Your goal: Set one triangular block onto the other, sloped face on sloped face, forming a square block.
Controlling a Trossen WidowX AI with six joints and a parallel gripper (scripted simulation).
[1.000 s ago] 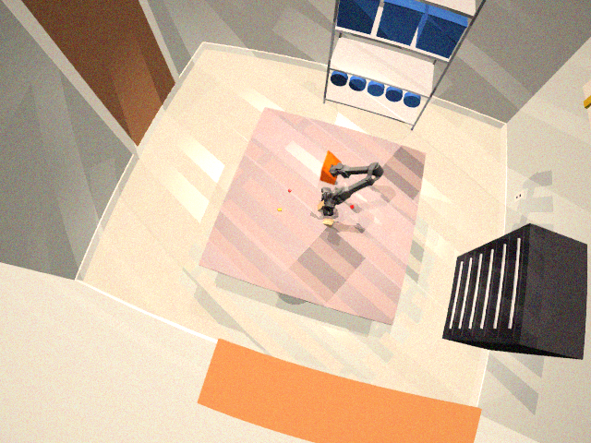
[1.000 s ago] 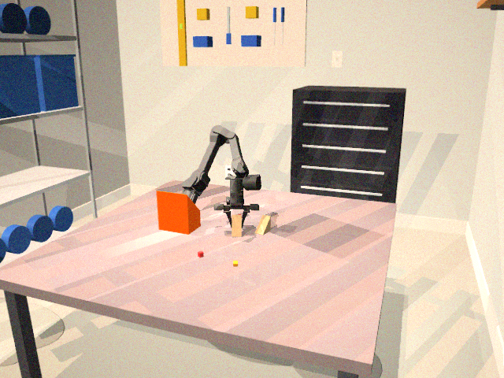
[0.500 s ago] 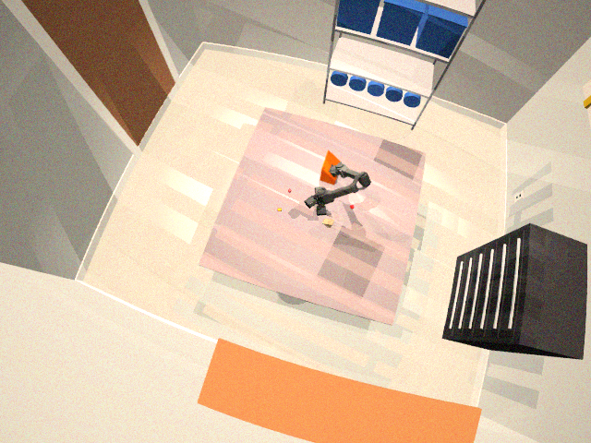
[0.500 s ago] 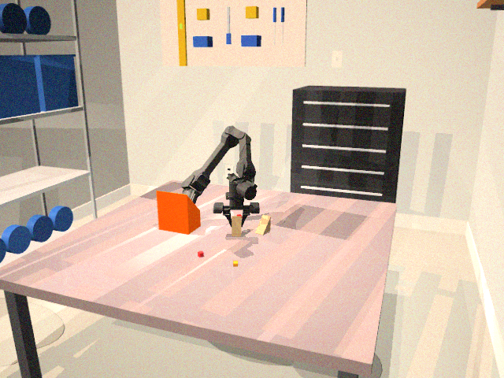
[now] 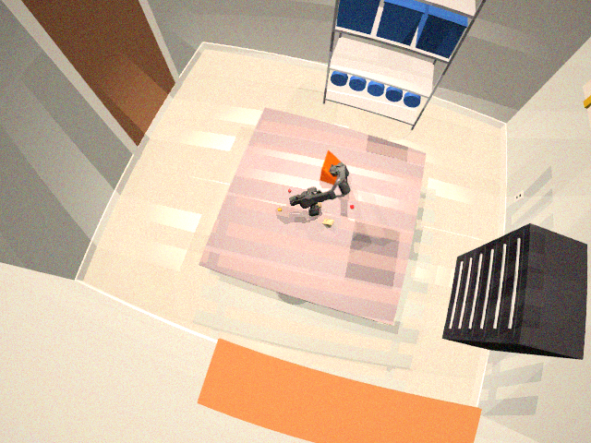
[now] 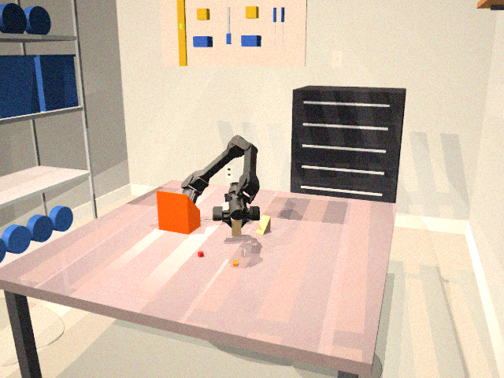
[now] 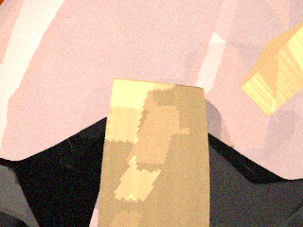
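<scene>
The tan triangular block lies 10 mm above my gripper tip. The rest, counted from my gripper tip: small yellow cube: 120 mm ahead, 220 mm to the right, 40 mm below; small red cube: 30 mm behind, 220 mm to the right, 40 mm below.
</scene>
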